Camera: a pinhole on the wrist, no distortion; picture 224 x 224 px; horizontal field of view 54.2 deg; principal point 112.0 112.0 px. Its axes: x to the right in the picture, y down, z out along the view. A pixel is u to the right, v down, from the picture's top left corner.
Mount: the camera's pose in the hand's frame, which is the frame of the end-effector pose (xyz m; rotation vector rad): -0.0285 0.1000 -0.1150 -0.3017 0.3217 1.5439
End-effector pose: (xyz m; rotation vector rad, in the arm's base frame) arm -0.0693 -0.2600 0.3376 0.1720 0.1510 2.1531
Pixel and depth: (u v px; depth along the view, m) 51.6 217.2 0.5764
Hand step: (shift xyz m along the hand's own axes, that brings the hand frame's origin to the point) -0.2981 0.1783 0.4812
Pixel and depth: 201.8 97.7 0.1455
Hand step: -0.0170 0.2113 -0.0041
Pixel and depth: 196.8 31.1 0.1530
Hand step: 0.0302 0.2135 0.0024
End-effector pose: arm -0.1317 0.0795 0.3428 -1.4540 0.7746 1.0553
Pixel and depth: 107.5 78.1 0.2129
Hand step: 0.0073 0.1782 0.0826
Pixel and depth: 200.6 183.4 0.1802
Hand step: -0.0848 0.2374 0.0236
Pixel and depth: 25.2 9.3 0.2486
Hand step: 0.0913 0.1046 0.1510
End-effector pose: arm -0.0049 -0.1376 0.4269 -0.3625 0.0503 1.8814
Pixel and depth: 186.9 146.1 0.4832
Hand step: -0.0971 0.4400 0.2673
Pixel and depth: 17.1 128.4 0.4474
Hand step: -0.0564 0.0946 0.3730
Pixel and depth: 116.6 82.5 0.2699
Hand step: 0.0115 0.2095 0.1312
